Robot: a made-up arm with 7 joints.
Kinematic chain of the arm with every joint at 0, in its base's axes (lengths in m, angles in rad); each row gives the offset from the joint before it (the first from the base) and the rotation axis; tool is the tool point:
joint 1: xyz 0 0 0 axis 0 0.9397 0.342
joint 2: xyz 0 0 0 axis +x
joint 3: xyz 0 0 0 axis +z
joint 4: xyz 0.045 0 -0.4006 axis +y
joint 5: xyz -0.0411 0 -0.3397 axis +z
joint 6: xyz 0 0 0 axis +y
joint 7: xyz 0 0 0 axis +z
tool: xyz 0 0 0
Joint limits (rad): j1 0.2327..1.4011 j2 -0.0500..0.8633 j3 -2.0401..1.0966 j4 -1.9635..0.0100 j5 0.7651..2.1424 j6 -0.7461..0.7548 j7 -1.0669..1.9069
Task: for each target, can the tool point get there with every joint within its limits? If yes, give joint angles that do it. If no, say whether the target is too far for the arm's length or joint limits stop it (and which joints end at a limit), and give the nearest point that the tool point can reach.
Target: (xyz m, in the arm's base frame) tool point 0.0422 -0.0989 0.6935
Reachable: no: joint limits stop it (at a limit: joint 1, joint 2, joint 3, joint 4) | nearest point -0.1809 -0.4501 -0.0139 | short by 0.821 m
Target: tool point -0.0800 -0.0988 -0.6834
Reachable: yes | joints 0.3751 0.2464 -1.0582 -0.9732 1.0255 -0.5621 0.7105
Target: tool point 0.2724 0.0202 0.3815
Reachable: no: joint limits stop it (at a limit: joint 1, joint 2, joint 4) | nearest point 0.1529 0.4605 0.0111 | short by 0.588 m
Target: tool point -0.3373 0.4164 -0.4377
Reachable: yes | joints 1.0383 0.6909 0.1169 -0.9966 1.5458 -0.5921 0.2249
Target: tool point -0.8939 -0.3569 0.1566
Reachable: no: too far | nearest point -0.6633 -0.2136 -0.0542 | short by 0.344 m
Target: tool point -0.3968 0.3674 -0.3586
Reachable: yes | joints 1.2432 0.4370 0.5151 -1.2650 1.0709 0.3803 -0.0072
